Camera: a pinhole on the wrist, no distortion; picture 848 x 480 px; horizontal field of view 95.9 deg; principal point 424.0 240.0 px. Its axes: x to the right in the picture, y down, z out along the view. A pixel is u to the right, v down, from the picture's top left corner.
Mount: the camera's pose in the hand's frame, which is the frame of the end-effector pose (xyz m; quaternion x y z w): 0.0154 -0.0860 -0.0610 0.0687 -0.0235 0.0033 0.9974
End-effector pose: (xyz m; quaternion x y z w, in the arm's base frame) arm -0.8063 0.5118 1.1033 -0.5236 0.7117 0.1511 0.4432
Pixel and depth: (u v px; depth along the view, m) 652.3 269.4 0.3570
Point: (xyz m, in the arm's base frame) -0.5799 0.5470 0.7913
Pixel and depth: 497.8 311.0 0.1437
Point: -0.6981 0.5161 1.0461
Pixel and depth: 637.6 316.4 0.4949
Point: -0.5584 0.6351 0.6502
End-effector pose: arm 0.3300 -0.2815 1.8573 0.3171 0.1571 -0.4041 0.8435
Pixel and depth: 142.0 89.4 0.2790
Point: 0.0230 -0.4003 2.0098
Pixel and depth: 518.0 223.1 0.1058
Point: 0.2711 -0.3817 1.8286
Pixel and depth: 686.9 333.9 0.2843
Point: 0.4117 -0.5804 1.9114
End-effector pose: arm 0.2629 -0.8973 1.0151 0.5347 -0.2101 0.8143 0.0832
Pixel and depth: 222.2 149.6 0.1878
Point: 0.4525 -0.7981 1.0102
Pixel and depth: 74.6 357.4 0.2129
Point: 0.4847 -0.8989 0.9073
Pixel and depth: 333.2 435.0 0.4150
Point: 0.5948 -1.1088 1.0309
